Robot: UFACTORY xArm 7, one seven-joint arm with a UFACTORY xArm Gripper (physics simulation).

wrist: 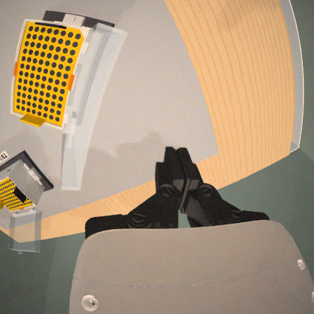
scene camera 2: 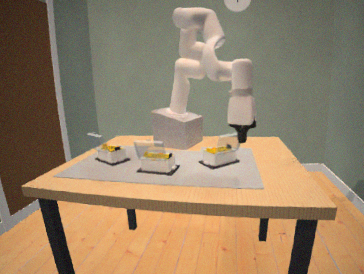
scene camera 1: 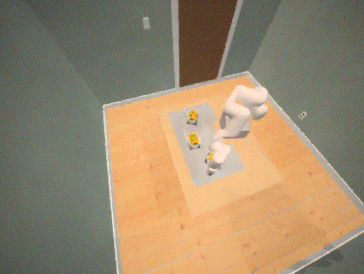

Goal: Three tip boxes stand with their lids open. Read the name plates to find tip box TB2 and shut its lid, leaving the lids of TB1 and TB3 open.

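Pixels of known places: gripper, fingertip midpoint: (scene camera 2: 242,142); arm's base, origin of the base link: (scene camera 2: 176,113).
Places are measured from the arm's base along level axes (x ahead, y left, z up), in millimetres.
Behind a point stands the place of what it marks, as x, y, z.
Observation:
Tip box TB2 (scene camera 1: 210,157) (scene camera 2: 220,158) @(339, 311, -145) (wrist: 47,75) stands nearest my gripper, its yellow rack showing; its plate is not readable now. Its clear lid (scene camera 2: 228,142) @(355, 346, -69) (wrist: 95,95) stands open, leaning outward. Tip box TB1 (scene camera 1: 194,140) (scene camera 2: 158,164) @(473, 82, -142) (wrist: 17,192) is in the middle with its clear lid (scene camera 2: 149,146) @(515, 69, -55) (wrist: 25,231) open; its plate reads in the wrist view. Tip box TB3 (scene camera 1: 192,117) (scene camera 2: 112,154) @(423, -174, -133) is farthest, with its lid (scene camera 2: 95,135) @(450, -236, -38) open. My gripper (scene camera 1: 210,173) @(404, 404, -54) (scene camera 2: 242,141) @(404, 404, -54) (wrist: 172,161) is shut and empty, beyond TB2's lid on its outer side, apart from it in the wrist view.
The boxes stand on a grey mat (scene camera 1: 230,170) @(173, 413, -181) (scene camera 2: 200,180) @(500, 262, -181) (wrist: 150,75) on the wooden table (scene camera 1: 257,175) @(-50, 506, -184) (scene camera 2: 300,200) @(579, 601, -184) (wrist: 250,75). The arm's base block (scene camera 2: 177,129) @(122, 43, -71) stands at the back of the table. The table edge lies near the gripper in the wrist view.

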